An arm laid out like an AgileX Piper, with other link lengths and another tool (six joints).
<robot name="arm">
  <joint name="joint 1" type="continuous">
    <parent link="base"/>
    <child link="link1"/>
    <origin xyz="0 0 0.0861" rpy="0 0 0"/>
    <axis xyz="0 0 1"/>
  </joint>
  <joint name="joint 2" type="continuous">
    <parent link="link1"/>
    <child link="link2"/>
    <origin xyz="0 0 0" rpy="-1.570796 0 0"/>
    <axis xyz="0 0 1"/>
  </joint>
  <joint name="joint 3" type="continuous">
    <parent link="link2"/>
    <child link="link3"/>
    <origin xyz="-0.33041 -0.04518 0" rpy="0 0 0"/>
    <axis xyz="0 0 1"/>
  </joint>
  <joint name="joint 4" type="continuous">
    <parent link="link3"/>
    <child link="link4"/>
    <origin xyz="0.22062 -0.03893 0" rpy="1.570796 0 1.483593"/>
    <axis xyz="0 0 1"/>
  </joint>
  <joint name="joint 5" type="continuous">
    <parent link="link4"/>
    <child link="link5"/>
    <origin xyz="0 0 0" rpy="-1.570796 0 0"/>
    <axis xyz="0 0 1"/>
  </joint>
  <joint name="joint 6" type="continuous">
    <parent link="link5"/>
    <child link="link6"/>
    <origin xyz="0 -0.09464 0" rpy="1.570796 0 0"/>
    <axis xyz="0 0 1"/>
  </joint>
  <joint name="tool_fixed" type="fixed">
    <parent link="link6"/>
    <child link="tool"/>
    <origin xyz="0.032 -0.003 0.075" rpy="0.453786 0 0.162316"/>
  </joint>
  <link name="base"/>
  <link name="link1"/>
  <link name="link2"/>
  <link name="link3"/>
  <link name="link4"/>
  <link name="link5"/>
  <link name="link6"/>
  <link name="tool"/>
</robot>
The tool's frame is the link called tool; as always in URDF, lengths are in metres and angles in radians. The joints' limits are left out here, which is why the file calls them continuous.
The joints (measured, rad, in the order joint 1, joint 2, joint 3, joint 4, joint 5, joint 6), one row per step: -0.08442, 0.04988, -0.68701, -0.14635, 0.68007, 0.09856; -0.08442, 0.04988, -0.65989, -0.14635, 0.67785, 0.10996; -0.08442, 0.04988, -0.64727, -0.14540, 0.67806, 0.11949; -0.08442, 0.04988, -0.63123, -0.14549, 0.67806, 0.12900; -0.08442, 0.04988, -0.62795, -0.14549, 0.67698, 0.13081; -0.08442, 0.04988, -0.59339, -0.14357, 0.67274, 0.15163; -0.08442, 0.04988, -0.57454, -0.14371, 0.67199, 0.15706; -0.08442, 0.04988, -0.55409, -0.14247, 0.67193, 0.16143; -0.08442, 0.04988, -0.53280, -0.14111, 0.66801, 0.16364; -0.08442, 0.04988, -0.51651, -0.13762, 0.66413, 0.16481; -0.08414, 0.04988, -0.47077, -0.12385, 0.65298, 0.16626; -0.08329, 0.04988, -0.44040, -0.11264, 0.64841, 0.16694; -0.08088, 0.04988, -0.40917, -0.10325, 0.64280, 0.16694; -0.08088, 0.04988, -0.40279, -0.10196, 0.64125, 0.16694; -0.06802, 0.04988, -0.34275, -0.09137, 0.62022, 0.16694
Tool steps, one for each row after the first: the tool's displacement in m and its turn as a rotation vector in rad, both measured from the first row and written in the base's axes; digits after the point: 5 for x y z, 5 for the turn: 0.00377, 0.00008, -0.00850, 0.01311, 0.02286, 0.00067; 0.00545, 0.00036, -0.01273, 0.02431, 0.03391, 0.00148; 0.00748, 0.00049, -0.01805, 0.03497, 0.04823, 0.00146; 0.00792, 0.00052, -0.01897, 0.03684, 0.05013, 0.00159; 0.01219, 0.00115, -0.02987, 0.06105, 0.07667, 0.00290; 0.01424, 0.00114, -0.03611, 0.06778, 0.09377, 0.00239; 0.01631, 0.00127, -0.04307, 0.07482, 0.11325, 0.00248; 0.01851, 0.00140, -0.04971, 0.07925, 0.13018, 0.00313; 0.02019, 0.00180, -0.05471, 0.08399, 0.14224, 0.00517; 0.02458, 0.00343, -0.06890, 0.09892, 0.17593, 0.01318; 0.02703, 0.00476, -0.07891, 0.11093, 0.20101, 0.01955; 0.02927, 0.00590, -0.08909, 0.12068, 0.22620, 0.02632; 0.02970, 0.00605, -0.09111, 0.12215, 0.23095, 0.02689; 0.03378, 0.00767, -0.10920, 0.13230, 0.27027, 0.04478
